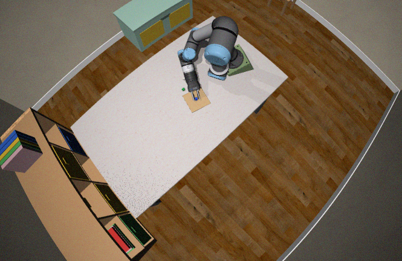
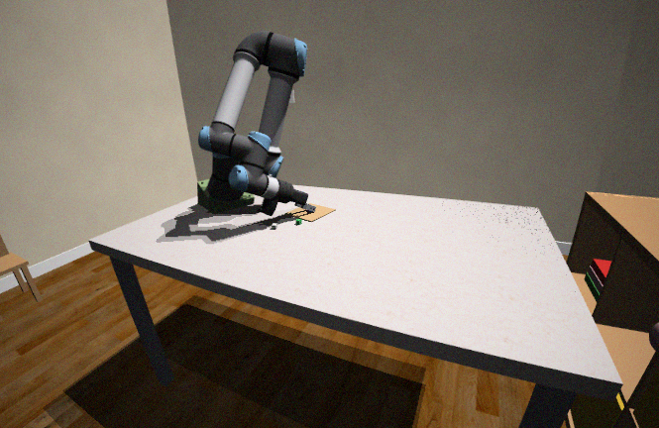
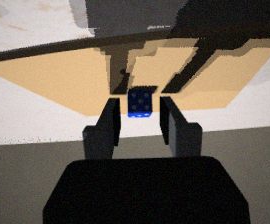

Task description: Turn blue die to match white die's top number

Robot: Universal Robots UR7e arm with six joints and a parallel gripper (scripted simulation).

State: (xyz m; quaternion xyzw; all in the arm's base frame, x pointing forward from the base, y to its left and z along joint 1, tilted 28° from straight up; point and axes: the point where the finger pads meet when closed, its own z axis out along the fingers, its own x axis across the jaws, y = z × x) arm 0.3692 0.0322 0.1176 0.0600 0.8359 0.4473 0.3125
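Right now my hand is 1 cm to the right of the blue die and 1 cm above it. Also, from my hand: green die (11 cm to the right, 2 cm below, 1 cm ahead); then white die (17 cm to the right, 5 cm behind, 2 cm below); then tan mat (2 cm below, 1 cm to the left).
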